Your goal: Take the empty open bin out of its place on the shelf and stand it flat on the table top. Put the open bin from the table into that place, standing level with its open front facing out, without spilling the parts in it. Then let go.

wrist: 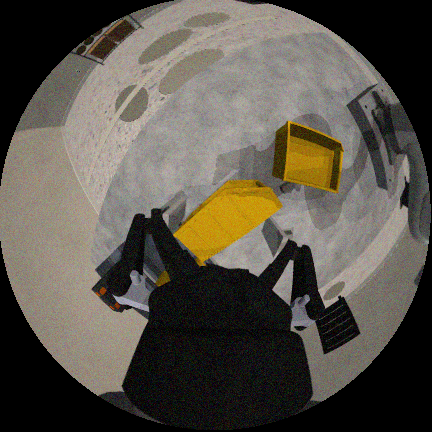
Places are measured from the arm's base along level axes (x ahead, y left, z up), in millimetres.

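Pixels of known places: gripper, fingertip midpoint: (225, 215).
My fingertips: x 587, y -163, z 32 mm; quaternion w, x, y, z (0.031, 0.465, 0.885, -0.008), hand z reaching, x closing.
Ahead of a thing's pixels: the offset from my fingertips to its middle. "pt": to the spot under its first point. Level surfaces: height alone.
A yellow bin {pt 1 mm ahead, 6 mm left, 8 mm up} (227, 220) lies between my spread fingers, a closed, faintly lined face turned to the camera; its inside is hidden. My gripper (225, 215) is open, with one pad off each side of this bin. A second yellow bin {pt 214 mm back, 52 mm left, 89 mm down} (310, 156) is at the upper right, its open side towards the camera, and no parts show in it. Small grey pieces {118 mm back, 62 mm left, 82 mm down} (289, 187) {50 mm back, 159 mm left, 82 mm down} (288, 232) show near the bins. The grey shelf {pt 347 mm ahead, 121 mm right, 10 mm up} (111, 259) shows at the lower left, mostly hidden behind the left finger linkage, with a bit of yellow {pt 298 mm ahead, 36 mm left, 40 mm down} (162, 278) beside it.
The mottled grey table top {92 mm down} (240, 90) spreads under the bins. A dark grey slotted bracket (369, 135) and the grey arm parts stand at the right edge. A dark box with orange marks {317 mm ahead, 58 mm right, 71 mm up} (106, 296) is by the shelf. A black ribbed panel (338, 325) is at the lower right.
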